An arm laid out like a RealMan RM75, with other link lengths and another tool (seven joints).
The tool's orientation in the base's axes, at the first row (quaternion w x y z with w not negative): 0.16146 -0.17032 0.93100 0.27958
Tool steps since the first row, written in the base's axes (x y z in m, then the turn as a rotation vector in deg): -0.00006 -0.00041 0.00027 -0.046 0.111 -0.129; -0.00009 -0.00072 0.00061 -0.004 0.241 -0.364; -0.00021 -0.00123 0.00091 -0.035 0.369 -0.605; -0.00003 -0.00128 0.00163 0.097 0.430 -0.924; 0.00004 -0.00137 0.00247 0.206 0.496 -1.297; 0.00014 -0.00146 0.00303 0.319 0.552 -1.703; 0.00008 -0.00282 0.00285 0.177 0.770 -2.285; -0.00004 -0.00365 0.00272 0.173 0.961 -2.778; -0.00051 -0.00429 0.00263 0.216 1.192 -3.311
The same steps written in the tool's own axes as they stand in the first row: 0.00004 -0.00017 -0.00046 0.067 0.046 0.157; 0.00000 -0.00025 -0.00092 0.093 0.022 0.426; 0.00011 -0.00046 -0.00147 0.187 0.022 0.684; -0.00033 -0.00023 -0.00203 0.182 -0.132 0.999; -0.00070 0.00006 -0.00274 0.218 -0.298 1.354; -0.00099 0.00021 -0.00321 0.265 -0.489 1.731; -0.00056 -0.00092 -0.00386 0.572 -0.531 2.288; -0.00021 -0.00158 -0.00426 0.728 -0.609 2.788; 0.00039 -0.00194 -0.00466 0.848 -0.693 3.351
